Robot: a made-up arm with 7 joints.
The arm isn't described. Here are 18 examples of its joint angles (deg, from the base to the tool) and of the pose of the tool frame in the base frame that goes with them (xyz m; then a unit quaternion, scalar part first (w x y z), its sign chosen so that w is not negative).
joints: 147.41 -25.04 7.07 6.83 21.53 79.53 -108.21
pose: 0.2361 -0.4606 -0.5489 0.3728 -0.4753 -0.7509 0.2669
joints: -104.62 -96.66 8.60 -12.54 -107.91 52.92 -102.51
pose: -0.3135 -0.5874 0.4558 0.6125 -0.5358 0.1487 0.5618
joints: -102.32 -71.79 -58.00 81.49 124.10 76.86 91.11
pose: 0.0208 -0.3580 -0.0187 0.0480 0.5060 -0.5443 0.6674
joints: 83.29 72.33 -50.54 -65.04 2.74 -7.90 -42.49
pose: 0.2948 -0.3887 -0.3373 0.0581 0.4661 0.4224 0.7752
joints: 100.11 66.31 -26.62 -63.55 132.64 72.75 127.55
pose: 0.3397 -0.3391 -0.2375 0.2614 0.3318 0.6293 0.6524
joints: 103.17 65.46 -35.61 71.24 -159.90 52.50 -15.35
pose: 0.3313 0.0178 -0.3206 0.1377 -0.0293 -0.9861 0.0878
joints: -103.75 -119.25 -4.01 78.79 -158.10 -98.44 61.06
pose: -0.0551 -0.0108 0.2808 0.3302 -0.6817 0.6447 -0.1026
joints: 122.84 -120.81 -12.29 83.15 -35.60 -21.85 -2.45
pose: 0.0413 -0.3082 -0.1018 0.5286 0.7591 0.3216 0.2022
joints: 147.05 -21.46 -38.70 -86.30 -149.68 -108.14 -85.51
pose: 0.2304 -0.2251 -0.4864 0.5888 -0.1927 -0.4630 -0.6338
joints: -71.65 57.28 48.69 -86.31 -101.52 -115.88 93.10
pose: -0.5906 -0.2145 0.5638 0.9331 0.2172 0.1498 0.2443
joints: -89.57 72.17 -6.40 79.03 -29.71 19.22 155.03
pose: -0.0249 -0.3894 0.6228 0.3960 -0.1479 0.3315 0.8435
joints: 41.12 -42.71 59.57 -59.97 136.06 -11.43 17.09
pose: -0.1083 0.4736 0.1806 0.2320 -0.7889 0.5662 -0.0570
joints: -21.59 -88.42 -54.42 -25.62 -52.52 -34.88 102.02
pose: -0.3299 -0.2575 0.4824 0.7293 0.5964 0.2446 0.2295
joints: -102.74 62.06 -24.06 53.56 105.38 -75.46 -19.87
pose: 0.0801 -0.2933 0.5285 0.3258 0.1435 0.9344 -0.0080
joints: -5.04 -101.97 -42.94 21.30 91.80 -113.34 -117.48
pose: -0.0969 -0.0946 0.5218 0.3524 0.8449 0.4008 0.0367
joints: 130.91 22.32 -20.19 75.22 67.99 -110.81 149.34
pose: 0.0459 -0.6161 -0.4347 0.3702 -0.7061 -0.4626 0.3878
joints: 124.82 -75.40 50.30 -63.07 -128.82 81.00 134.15
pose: 0.0868 0.0658 -0.2651 0.5324 0.6828 -0.4681 -0.1768
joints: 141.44 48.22 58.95 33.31 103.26 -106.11 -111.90
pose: -0.1449 -0.4863 -0.4202 0.4685 0.4949 -0.0272 0.7313
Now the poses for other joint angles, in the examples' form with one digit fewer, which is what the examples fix.
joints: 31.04 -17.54 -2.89 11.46 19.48 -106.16 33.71
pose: -0.077 0.436 -0.237 0.766 -0.221 -0.482 -0.363
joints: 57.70 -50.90 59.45 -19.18 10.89 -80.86 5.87
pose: 0.262 0.526 -0.059 0.617 -0.088 0.001 -0.782
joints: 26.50 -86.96 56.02 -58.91 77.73 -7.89 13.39
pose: 0.158 0.489 0.318 0.264 -0.498 0.826 -0.011
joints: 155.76 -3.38 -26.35 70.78 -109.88 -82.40 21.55
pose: 0.272 -0.409 0.028 0.015 0.399 0.159 -0.903
